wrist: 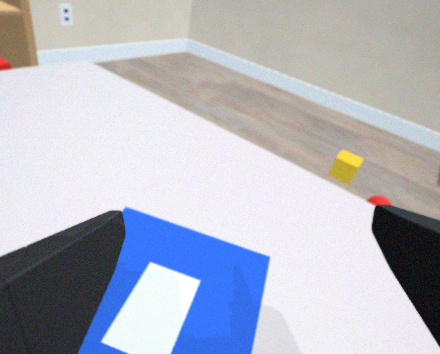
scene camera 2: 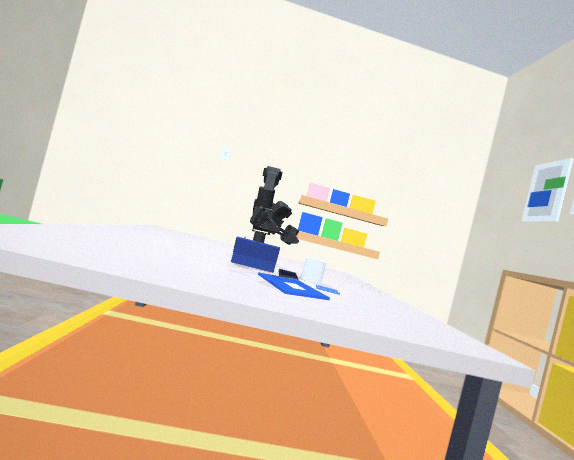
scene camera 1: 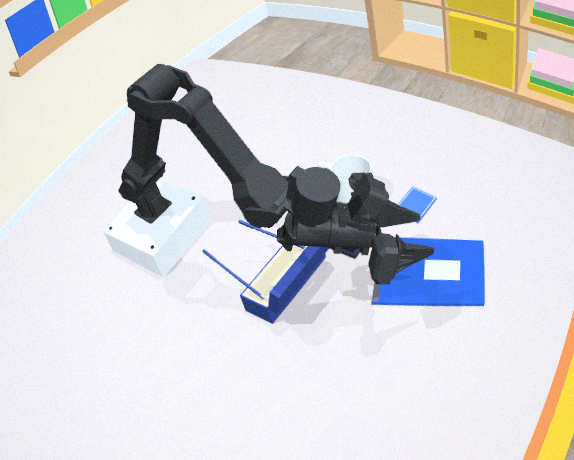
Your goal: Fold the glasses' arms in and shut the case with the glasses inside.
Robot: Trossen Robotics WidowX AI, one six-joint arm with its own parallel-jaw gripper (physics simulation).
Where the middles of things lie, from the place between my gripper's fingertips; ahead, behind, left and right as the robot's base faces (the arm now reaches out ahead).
The blue book with white label [scene camera 1: 454, 275] is 14 cm below my hand, 5 cm to the left of it and 1 cm behind it. From my hand the other things lie so: white mug [scene camera 1: 343, 166]: 25 cm behind, 12 cm to the left, 10 cm below; blue glasses case [scene camera 2: 246, 252]: 20 cm behind, 11 cm to the right, 10 cm below.
